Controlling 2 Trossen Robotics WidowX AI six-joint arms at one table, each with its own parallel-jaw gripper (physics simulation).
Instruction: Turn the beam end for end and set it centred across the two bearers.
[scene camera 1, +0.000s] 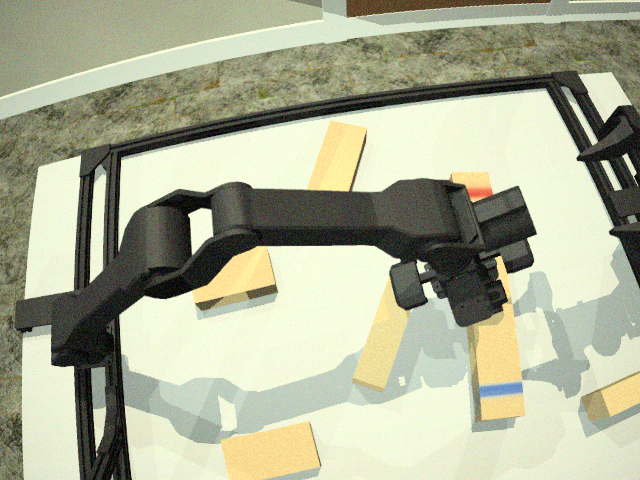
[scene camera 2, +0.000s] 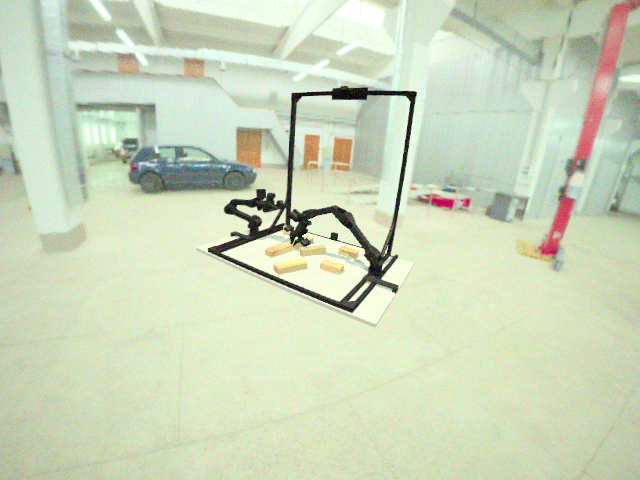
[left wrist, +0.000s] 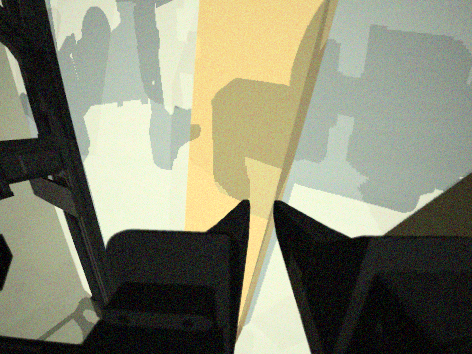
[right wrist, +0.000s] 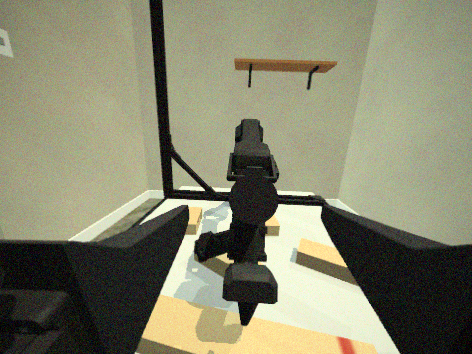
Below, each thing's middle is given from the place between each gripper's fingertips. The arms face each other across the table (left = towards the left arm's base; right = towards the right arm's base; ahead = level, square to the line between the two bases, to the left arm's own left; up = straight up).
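Relative to my right hand, the long beam (scene camera 1: 497, 388) lies 7 cm to the left, 1 cm behind and 25 cm below.
Measured from my left hand, the beam is 20 mm to the right, 10 mm behind and 20 mm below.
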